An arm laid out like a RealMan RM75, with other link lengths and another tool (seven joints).
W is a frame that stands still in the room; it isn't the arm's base.
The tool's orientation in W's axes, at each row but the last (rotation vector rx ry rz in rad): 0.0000 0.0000 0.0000; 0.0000 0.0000 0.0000; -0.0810 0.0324 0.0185; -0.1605 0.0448 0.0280
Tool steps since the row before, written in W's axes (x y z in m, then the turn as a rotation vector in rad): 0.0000 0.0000 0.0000 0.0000 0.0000 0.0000; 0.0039 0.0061 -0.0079 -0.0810 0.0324 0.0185; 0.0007 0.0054 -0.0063 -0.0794 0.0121 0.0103; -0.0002 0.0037 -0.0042 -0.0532 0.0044 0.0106
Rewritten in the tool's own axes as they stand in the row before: 0.0000 0.0000 0.0000 0.0000 0.0000 0.0000; 0.0039 0.0061 -0.0079 -0.0810 0.0324 0.0185; 0.0010 0.0059 -0.0058 -0.0795 0.0128 0.0087; 0.0001 0.0043 -0.0036 -0.0535 0.0043 0.0089
